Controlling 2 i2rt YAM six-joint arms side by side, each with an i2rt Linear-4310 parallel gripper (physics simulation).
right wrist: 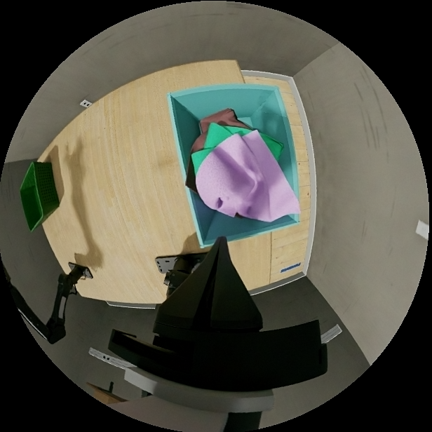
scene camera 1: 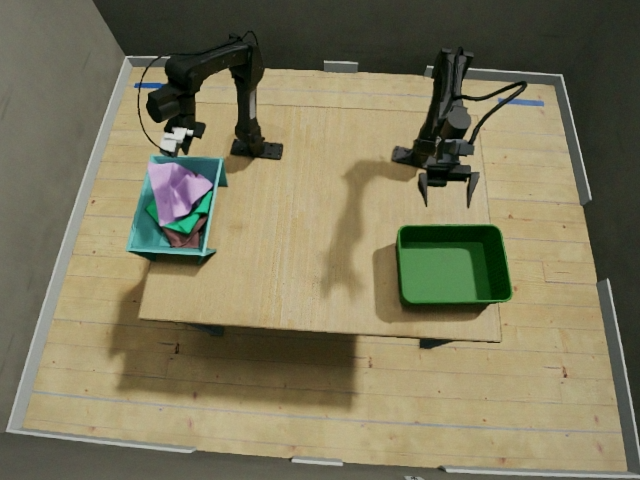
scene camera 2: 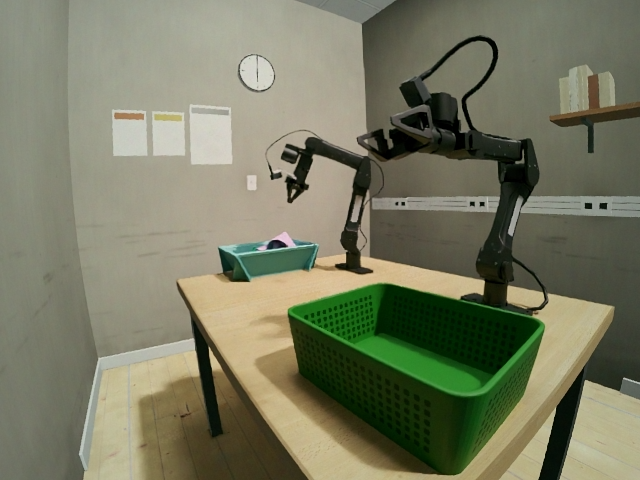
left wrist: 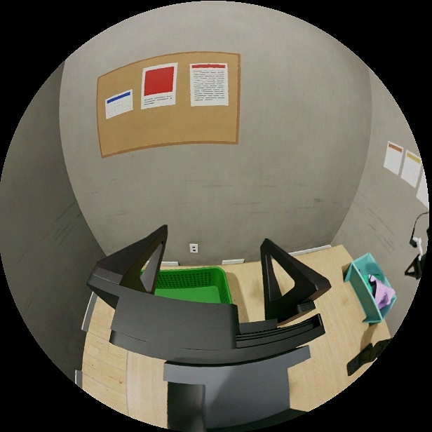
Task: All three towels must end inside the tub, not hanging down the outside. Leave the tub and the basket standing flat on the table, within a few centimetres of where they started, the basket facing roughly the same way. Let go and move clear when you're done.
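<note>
The teal tub (scene camera 1: 146, 238) (scene camera 2: 281, 263) (right wrist: 270, 107) stands upright at the picture's left in scene camera 1. In it lie a brown towel (scene camera 1: 186, 240) (right wrist: 222, 117), a green towel (scene camera 1: 183, 225) (right wrist: 214, 136) partly over it, and a lilac towel (scene camera 1: 175, 193) (scene camera 2: 283, 239) (left wrist: 382, 291) (right wrist: 232, 175) on top. One lilac corner reaches the rim; whether it passes over is unclear. My right gripper (scene camera 1: 185, 150) (scene camera 2: 291, 200) (right wrist: 222, 240) is shut and empty, above the tub and apart from the towels. My left gripper (scene camera 1: 447, 205) (left wrist: 217, 236) is open and empty, high behind the basket.
The green basket (scene camera 1: 442, 268) (scene camera 2: 439, 356) (left wrist: 192, 294) (right wrist: 46, 186) stands flat and empty at the picture's right in scene camera 1, near the table's (scene camera 1: 289, 217) front right corner. The tub stands at the table's left edge. The two arm bases stand along the back.
</note>
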